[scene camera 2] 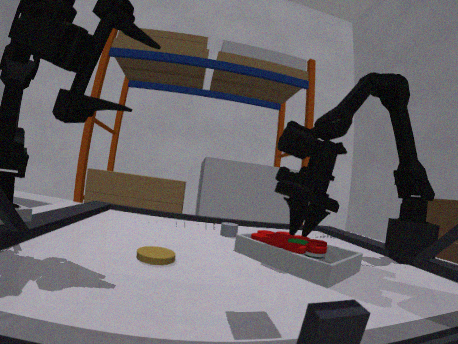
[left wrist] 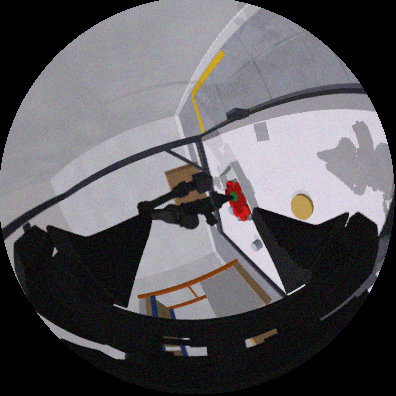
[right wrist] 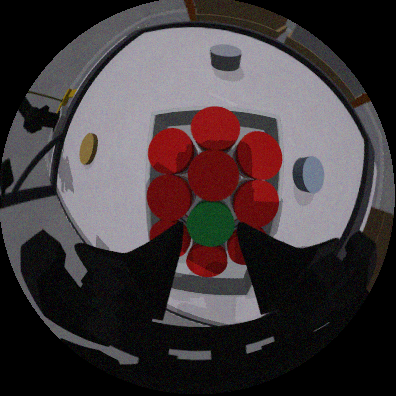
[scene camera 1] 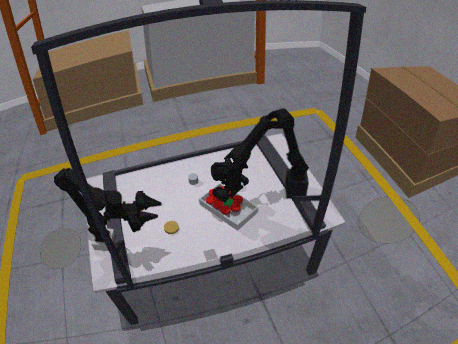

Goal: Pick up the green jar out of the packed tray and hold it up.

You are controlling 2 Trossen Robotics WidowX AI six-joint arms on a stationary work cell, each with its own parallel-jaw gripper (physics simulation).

Path:
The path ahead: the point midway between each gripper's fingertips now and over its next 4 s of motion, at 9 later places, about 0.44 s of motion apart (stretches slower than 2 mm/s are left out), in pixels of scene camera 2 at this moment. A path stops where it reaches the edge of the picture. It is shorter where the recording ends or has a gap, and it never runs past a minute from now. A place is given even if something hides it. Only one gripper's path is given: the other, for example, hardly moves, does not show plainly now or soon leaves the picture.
My right gripper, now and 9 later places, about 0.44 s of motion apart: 297,235; 295,236; 289,238; 297,238; 285,240; 290,238; 292,236; 271,236; 263,243; 274,236

